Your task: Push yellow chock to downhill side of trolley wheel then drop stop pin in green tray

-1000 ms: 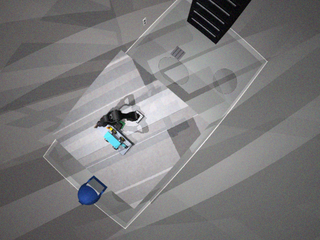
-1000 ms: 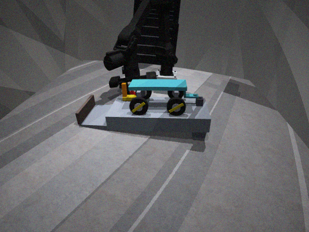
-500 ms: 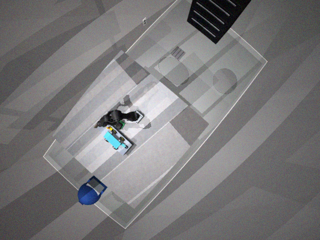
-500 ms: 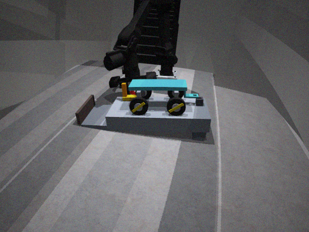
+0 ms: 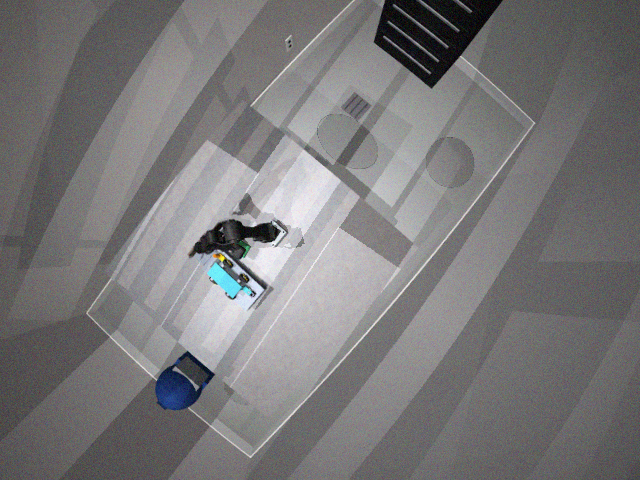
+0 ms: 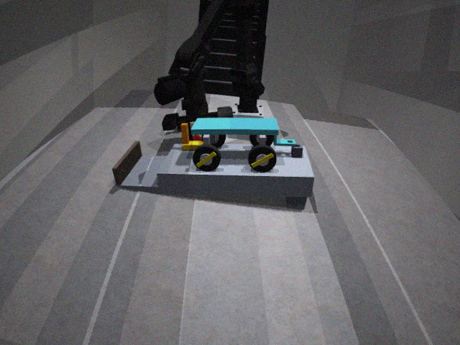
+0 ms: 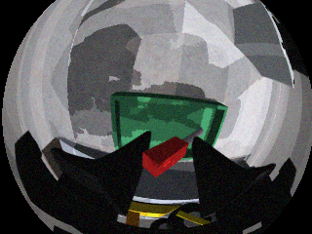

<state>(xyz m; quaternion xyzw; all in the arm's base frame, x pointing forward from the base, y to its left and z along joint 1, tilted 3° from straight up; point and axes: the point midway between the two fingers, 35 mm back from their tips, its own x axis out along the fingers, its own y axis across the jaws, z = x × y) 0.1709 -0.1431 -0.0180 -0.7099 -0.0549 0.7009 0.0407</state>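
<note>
My gripper tip is 10 mm to the right of the red-headed stop pin and 10 mm below it. From my gripper tip the other things lie so: green tray: 30 mm below; grey ramp: 150 mm ahead, 90 mm to the left, 20 mm above; yellow chock: 90 mm ahead, 20 mm to the right, 60 mm above.
</note>
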